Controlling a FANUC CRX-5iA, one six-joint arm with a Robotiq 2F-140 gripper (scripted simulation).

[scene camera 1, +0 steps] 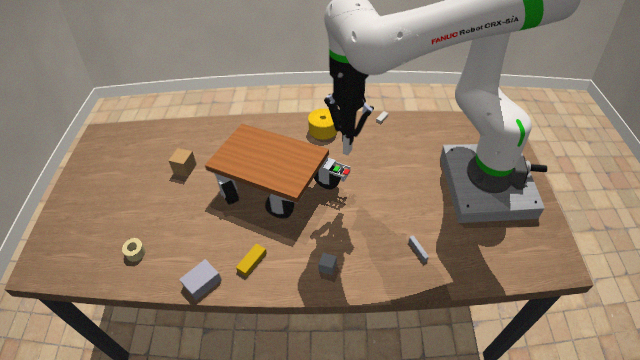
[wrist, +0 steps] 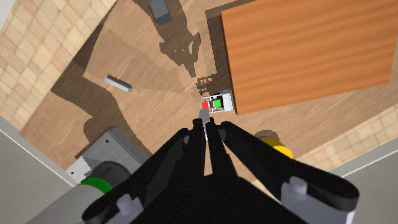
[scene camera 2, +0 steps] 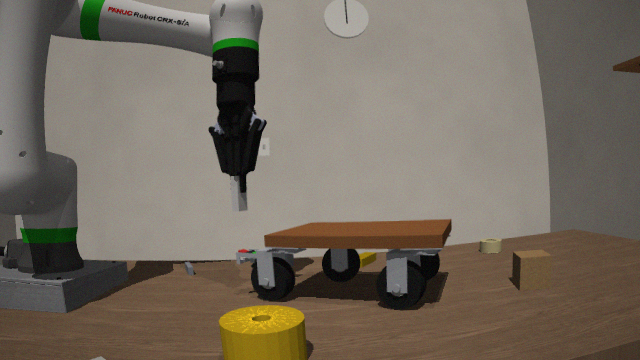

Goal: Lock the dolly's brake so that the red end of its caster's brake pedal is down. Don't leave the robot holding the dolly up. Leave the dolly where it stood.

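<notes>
What I can see here is my own gripper (scene camera 2: 240,210). Scene camera 1 gives me the gripper (scene camera 1: 347,151) too, and so does the wrist view, where I find my gripper (wrist: 205,115).
</notes>
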